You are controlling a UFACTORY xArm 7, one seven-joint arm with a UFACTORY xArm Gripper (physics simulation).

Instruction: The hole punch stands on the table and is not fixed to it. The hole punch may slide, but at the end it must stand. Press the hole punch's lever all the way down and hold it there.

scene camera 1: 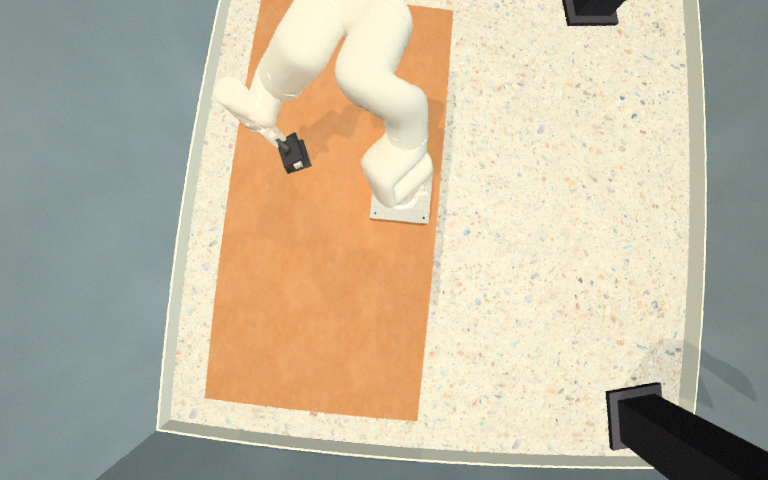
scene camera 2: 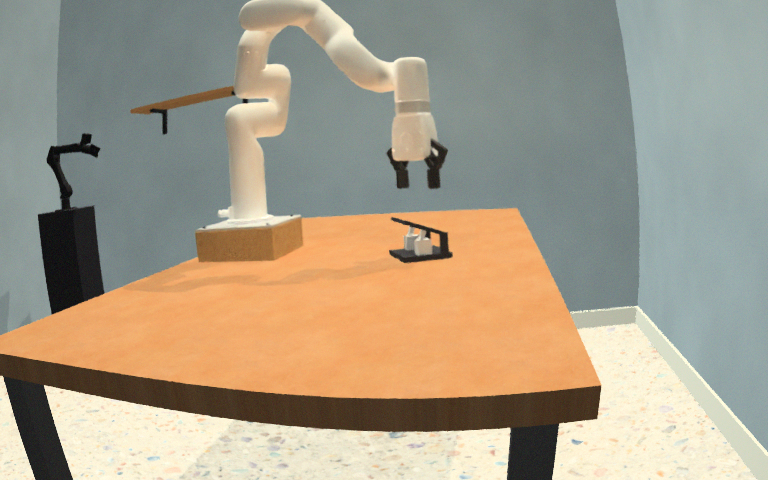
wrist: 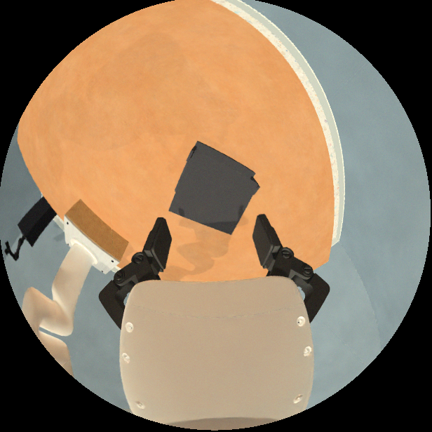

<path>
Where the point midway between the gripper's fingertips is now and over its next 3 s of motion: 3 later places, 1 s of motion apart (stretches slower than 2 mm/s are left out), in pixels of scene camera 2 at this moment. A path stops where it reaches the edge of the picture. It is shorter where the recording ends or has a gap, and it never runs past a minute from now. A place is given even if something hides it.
My gripper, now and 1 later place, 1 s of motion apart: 418,188; 402,220
</path>
